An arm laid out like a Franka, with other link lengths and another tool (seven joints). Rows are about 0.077 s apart.
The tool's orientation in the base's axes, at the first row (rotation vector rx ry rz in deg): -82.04, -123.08, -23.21
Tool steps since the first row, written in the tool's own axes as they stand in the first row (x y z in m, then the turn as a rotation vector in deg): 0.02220, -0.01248, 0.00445, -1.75, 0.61, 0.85; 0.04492, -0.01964, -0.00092, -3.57, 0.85, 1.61; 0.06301, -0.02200, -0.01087, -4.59, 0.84, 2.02; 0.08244, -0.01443, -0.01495, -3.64, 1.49, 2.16; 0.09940, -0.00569, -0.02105, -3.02, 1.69, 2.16; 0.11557, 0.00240, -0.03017, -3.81, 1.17, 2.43; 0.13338, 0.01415, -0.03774, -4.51, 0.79, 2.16; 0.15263, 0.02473, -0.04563, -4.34, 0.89, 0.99; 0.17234, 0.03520, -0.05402, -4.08, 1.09, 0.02
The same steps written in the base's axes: -0.01934, 0.01425, 0.00955, 0.87, -0.65, -1.72; -0.03145, 0.02595, 0.02724, 1.45, -1.55, -3.40; -0.03656, 0.03368, 0.04584, 1.65, -2.12, -4.32; -0.03448, 0.04937, 0.06001, 1.92, -1.07, -3.91; -0.03006, 0.06260, 0.07438, 1.92, -0.52, -3.56; -0.02522, 0.07343, 0.09080, 1.61, -1.19, -4.22; -0.01791, 0.08775, 0.10674, 1.54, -2.01, -4.38; -0.01204, 0.10254, 0.12382, 1.88, -2.44, -3.33; -0.00628, 0.11737, 0.14157, 2.24, -2.66, -2.40
